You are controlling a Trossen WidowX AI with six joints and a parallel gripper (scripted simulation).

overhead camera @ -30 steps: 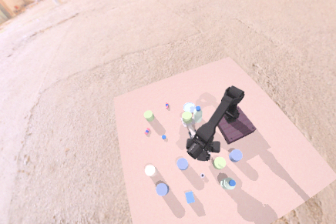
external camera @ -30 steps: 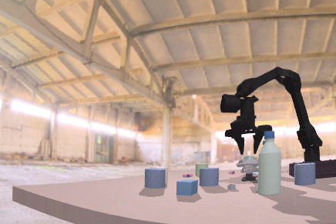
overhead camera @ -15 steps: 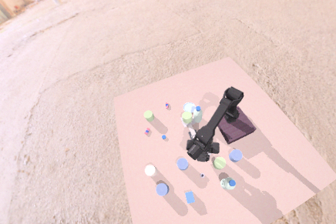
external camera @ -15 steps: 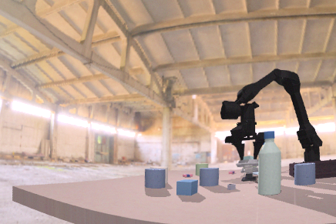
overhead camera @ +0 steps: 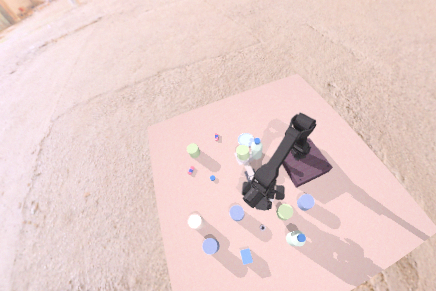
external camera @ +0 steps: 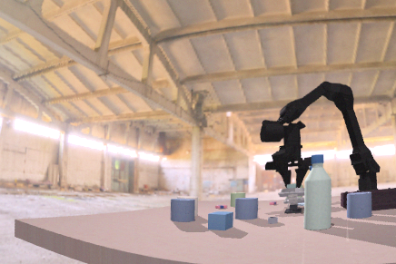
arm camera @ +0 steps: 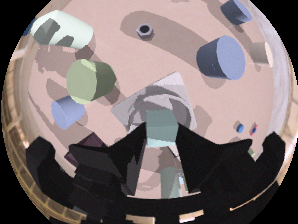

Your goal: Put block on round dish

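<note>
My gripper tip is 10 mm past the pale round dish, 370 mm to the left of it and 80 mm above it. Also, from my gripper tip: cream cylinder: 370 mm ahead, 50 mm to the left, 40 mm below; pale teal block: 10 mm above.
</note>
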